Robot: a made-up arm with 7 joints.
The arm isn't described. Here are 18 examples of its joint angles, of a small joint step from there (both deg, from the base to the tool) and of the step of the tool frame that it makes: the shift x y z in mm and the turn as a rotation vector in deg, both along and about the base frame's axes.
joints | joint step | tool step
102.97 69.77 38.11 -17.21 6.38 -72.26 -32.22 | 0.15 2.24 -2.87 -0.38 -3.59 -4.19 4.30 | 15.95 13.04 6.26 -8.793 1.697 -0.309
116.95 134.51 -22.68 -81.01 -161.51 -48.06 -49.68 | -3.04 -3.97 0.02 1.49 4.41 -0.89 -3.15 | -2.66 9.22 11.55 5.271 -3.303 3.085
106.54 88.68 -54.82 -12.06 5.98 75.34 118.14 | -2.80 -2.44 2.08 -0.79 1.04 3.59 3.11 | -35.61 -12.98 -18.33 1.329 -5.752 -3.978
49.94 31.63 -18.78 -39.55 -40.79 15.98 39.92 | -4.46 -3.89 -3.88 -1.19 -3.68 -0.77 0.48 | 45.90 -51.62 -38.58 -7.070 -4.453 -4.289
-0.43 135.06 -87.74 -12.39 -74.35 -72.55 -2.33 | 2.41 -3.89 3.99 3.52 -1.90 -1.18 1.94 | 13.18 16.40 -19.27 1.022 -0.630 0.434
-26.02 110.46 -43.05 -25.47 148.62 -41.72 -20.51 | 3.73 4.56 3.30 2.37 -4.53 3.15 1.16 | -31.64 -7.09 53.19 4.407 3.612 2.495
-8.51 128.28 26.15 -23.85 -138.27 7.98 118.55 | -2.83 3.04 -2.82 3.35 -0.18 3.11 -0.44 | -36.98 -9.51 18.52 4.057 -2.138 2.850
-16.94 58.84 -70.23 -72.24 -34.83 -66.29 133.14 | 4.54 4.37 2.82 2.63 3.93 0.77 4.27 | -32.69 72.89 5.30 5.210 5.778 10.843
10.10 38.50 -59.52 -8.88 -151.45 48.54 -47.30 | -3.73 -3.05 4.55 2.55 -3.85 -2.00 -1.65 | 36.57 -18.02 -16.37 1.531 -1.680 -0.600
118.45 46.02 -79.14 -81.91 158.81 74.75 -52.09 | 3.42 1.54 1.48 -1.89 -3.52 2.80 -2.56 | 13.13 0.05 15.22 1.087 -3.051 1.826
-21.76 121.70 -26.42 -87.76 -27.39 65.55 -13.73 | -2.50 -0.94 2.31 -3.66 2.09 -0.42 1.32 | 10.09 -41.66 12.15 -3.456 -2.930 -6.764
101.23 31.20 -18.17 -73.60 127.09 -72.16 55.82 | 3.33 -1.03 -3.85 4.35 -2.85 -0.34 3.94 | -39.20 -42.35 45.71 -2.224 4.456 0.315
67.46 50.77 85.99 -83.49 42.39 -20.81 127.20 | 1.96 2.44 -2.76 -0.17 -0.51 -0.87 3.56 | 23.52 4.04 -9.40 -2.276 2.590 -4.415
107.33 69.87 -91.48 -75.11 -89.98 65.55 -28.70 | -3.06 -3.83 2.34 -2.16 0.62 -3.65 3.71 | -13.58 -41.67 -63.96 4.331 -3.361 7.778
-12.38 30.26 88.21 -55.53 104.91 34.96 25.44 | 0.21 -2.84 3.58 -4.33 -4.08 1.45 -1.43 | -24.89 -7.68 0.06 2.496 3.442 2.178
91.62 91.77 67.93 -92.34 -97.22 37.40 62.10 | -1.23 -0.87 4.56 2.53 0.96 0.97 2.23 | 4.39 10.33 44.43 -0.351 -7.506 0.244
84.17 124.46 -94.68 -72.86 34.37 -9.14 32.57 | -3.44 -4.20 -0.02 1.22 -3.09 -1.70 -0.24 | -34.18 -6.35 -22.64 -3.912 -3.859 3.054
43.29 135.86 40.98 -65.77 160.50 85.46 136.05 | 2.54 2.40 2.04 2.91 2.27 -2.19 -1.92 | 12.18 -4.86 3.68 -0.754 -3.416 -0.353
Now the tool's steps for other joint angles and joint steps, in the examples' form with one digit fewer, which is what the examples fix.
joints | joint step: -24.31 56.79 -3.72 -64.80 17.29 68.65 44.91 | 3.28 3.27 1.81 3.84 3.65 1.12 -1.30
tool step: -26.3 58.2 -10.8 -1.73 4.01 5.77
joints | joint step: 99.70 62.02 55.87 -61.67 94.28 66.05 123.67 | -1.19 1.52 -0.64 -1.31 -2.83 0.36 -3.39
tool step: 22.3 6.0 -11.6 -2.83 3.33 -6.09
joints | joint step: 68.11 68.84 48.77 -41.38 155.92 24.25 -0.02 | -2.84 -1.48 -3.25 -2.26 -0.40 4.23 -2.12
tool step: 13.9 -1.0 -33.2 -4.42 0.95 -6.21
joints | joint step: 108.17 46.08 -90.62 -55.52 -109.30 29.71 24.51 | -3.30 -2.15 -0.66 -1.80 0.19 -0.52 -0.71
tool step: -4.3 -22.7 -43.0 -0.12 -3.97 2.42
